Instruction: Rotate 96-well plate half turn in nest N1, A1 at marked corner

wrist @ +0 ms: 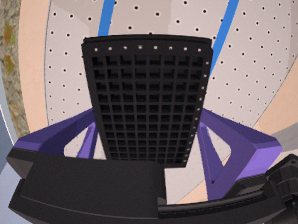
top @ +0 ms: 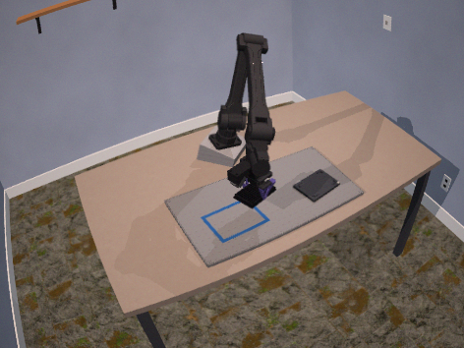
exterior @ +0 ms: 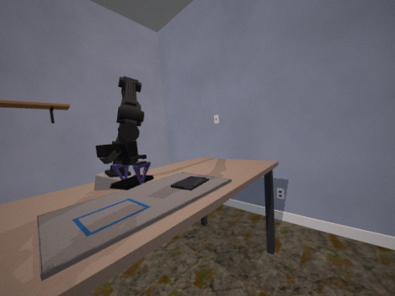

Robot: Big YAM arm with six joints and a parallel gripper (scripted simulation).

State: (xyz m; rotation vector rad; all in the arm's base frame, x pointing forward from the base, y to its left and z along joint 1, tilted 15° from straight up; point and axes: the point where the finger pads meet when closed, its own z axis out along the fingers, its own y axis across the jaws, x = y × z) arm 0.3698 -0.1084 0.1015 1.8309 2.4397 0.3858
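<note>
The plate nest N1 lies 10 mm ahead of my hand, 280 mm to the left of it and 80 mm below it. Round my hand: black 96-well plate right at my hand; then A1 mark 60 mm ahead, 360 mm to the left, 80 mm below.
</note>
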